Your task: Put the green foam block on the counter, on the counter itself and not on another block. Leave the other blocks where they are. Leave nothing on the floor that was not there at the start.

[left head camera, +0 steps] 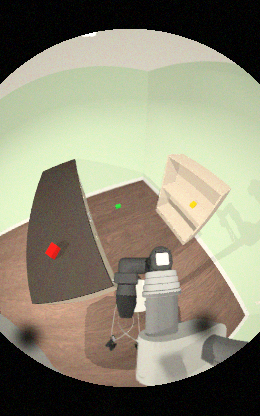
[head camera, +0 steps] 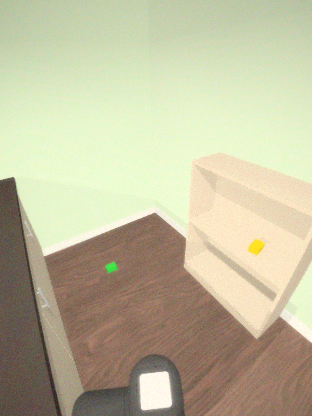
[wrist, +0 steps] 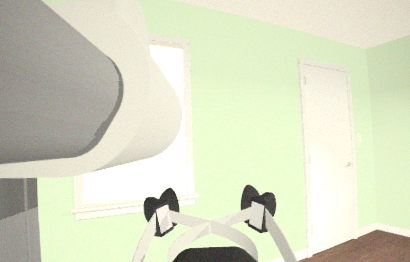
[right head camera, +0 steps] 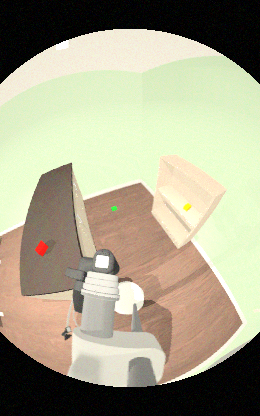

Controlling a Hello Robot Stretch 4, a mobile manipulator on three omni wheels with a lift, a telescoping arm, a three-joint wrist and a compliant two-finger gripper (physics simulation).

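Places are measured from the robot's base along level axes (x ahead, y left, z up), in millimetres.
Where they show: gripper, fingertip midpoint: (left head camera: 125, 350) (wrist: 209, 201); robot's base, link origin: (right head camera: 126, 296).
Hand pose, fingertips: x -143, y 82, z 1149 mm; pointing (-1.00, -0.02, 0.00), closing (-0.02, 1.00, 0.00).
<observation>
Each offset is from my fingertips to the top centre of the thing. Level surfaces: height alone.
The green foam block @(dx +1598, dy +255, dz -1132 mm) (head camera: 111, 267) (left head camera: 118, 206) (right head camera: 114, 208) lies on the wood floor between the counter and the bookshelf, near the far wall. The counter @(dz -267 mm) (head camera: 12, 300) (left head camera: 60, 210) (right head camera: 47, 210) has a dark top and stands at the left. My gripper (wrist: 209, 201) is open and empty, its two fingertips well apart in the wrist view. In the left head camera view it hangs beside the robot's mast, away from the green block; one fingertip there is partly hidden by the arm.
A red block @(dx +387, dy +504, dz -222 mm) (left head camera: 52, 250) (right head camera: 41, 248) lies on the counter top. A yellow block @(dx +1137, dy -795, dz -552 mm) (head camera: 256, 247) (left head camera: 193, 204) (right head camera: 187, 207) lies on the middle shelf of the bookshelf (head camera: 222, 299) at the right. Drawer handles (head camera: 43, 298) stick out from the counter's side. The wrist view shows a door (wrist: 327, 150).
</observation>
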